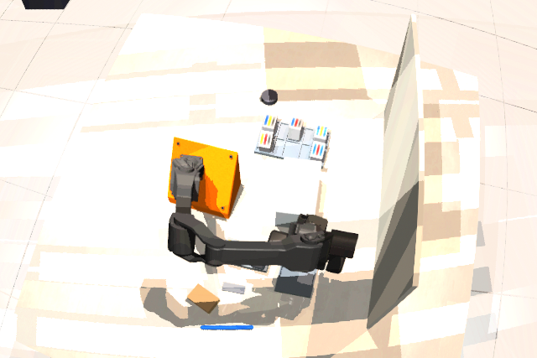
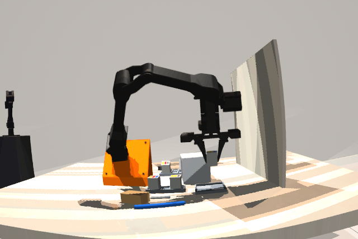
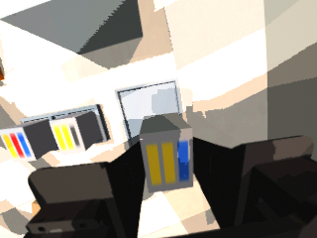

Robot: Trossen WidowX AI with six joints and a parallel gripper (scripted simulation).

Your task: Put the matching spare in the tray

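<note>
My gripper tip is 1 cm past the shallow grey tray and 9 cm above it. The rest, counted from my gripper tip: blue pen: 16 cm behind, 20 cm to the right, 9 cm below; then dark hex key: 17 cm behind, 8 cm to the right, 9 cm below; then rack: 15 cm behind, 2 cm to the left, 8 cm below.
</note>
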